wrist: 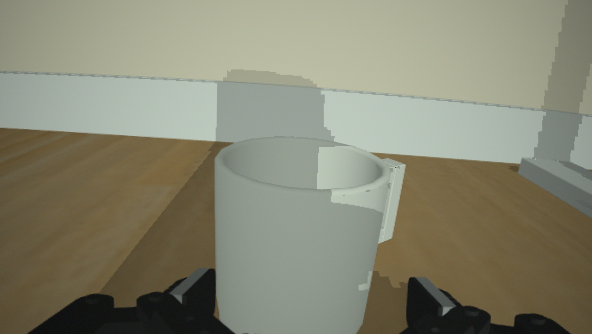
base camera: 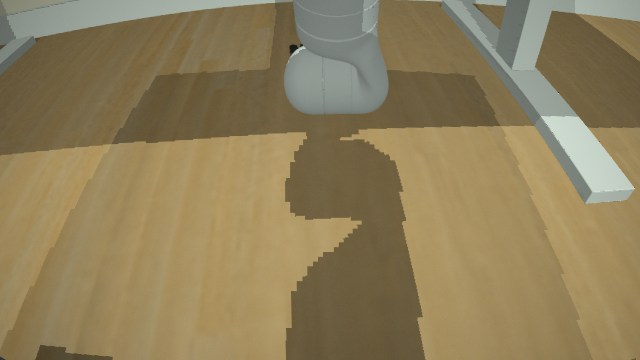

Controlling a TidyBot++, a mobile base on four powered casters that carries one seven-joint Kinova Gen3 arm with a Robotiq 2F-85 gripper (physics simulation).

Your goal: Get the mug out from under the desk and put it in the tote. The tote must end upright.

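Places are measured from the arm's base along level axes (x ahead, y left, z up), in centimetres.
Pixels of known places: gripper, fingertip midpoint: (wrist: 310, 295).
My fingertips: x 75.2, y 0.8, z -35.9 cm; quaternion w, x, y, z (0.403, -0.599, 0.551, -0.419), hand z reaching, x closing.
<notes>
For each thing: its top centre in the pictures, then the offset to it from my fingertips. "spot": a spot on its surface instead.
- white mug, surface spot: (wrist: 295, 240) spot: dx -0.6, dy +0.8, dz +3.1 cm
- white desk leg, surface spot: (base camera: 527, 35) spot: dx -3.2, dy -34.6, dz +6.0 cm
The white mug (wrist: 295, 240) stands upright on the wooden floor in the wrist view, with its opening up and its handle at the right, turned partly away. My gripper (wrist: 310, 295) is open. Its fingertips show on either side of the mug's lower body; the left one is right beside the mug's wall, and a gap shows between the mug and the right one. The mug's base is cut off by the bottom of the view. In the base camera view the arm hides the mug and nearly all of the gripper. The tote does not show in either view.
A white desk leg (base camera: 527, 35) rises from a long foot bar (base camera: 582, 145) at the right of the base camera view. Another foot bar (base camera: 17, 54) shows at the far left. A white baseboard (wrist: 110, 105) and beige wall (wrist: 400, 45) stand behind the mug.
</notes>
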